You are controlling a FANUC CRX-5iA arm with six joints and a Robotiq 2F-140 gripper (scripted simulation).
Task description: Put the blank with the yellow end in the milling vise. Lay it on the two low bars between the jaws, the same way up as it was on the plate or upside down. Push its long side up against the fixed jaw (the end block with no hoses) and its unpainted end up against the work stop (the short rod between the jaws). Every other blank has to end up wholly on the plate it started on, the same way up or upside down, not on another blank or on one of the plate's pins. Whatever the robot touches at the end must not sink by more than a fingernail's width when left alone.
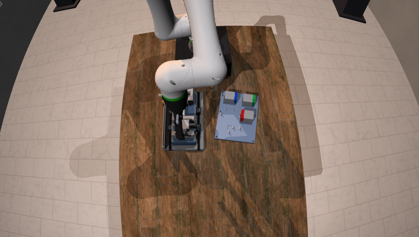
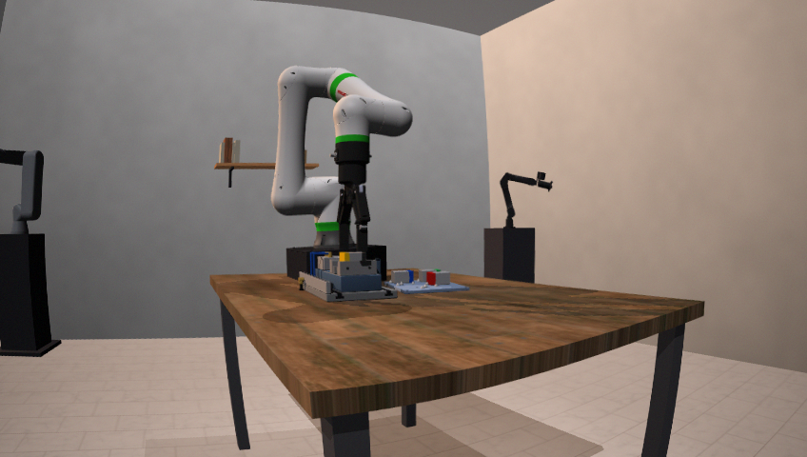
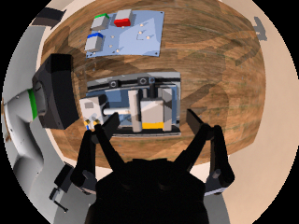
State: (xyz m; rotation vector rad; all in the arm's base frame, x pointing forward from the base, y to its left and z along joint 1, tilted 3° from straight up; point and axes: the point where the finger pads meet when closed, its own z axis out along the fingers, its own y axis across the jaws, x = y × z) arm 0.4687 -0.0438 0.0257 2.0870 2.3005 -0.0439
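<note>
Now: hand 4 cm above the yellow-ended blank. From my hand the other things lie so: fixed jaw 6 cm below, 3 cm ahead; then blue-grey plate 24 cm to the left, 13 cm below, 11 cm behind; then hosed block 16 cm behind, 6 cm below, 2 cm to the right.
</note>
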